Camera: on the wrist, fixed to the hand. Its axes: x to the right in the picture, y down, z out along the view.
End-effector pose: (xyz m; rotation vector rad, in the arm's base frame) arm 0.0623 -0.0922 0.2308 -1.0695 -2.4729 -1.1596
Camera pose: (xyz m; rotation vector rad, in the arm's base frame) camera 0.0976 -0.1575 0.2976 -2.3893 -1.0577 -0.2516
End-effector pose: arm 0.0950 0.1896 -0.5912 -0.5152 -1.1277 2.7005
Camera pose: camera 0.1544 0.2148 -0.6674 0.5798 0.2125 -1.7449
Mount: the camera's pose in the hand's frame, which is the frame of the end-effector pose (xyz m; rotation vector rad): -0.0289 0.0354 -0.0888 0.1700 -0.3080 1.5260
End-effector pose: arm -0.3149 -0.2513 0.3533 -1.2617 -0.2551 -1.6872
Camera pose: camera -0.3424 -0.3105 0.2777 -1.0516 0.3405 -0.1612
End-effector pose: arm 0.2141 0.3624 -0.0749 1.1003 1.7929 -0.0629
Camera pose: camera 0.1786 0.4079 0.0066 2.1509 0.3521 0.5039
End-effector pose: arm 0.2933 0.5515 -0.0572 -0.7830 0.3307 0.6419
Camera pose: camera 0.2446 0.4929 -0.1217 -0.1181 0.6728 2.0980
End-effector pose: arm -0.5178 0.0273 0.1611 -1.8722 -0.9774 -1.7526
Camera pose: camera -0.5539 -0.0653 0.1513 -1.8421 0.3210 -0.4422
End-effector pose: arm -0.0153 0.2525 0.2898 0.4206 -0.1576 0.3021
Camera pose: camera -0.0461 0.3135 0.2170 0.4448 -0.7568 1.7613
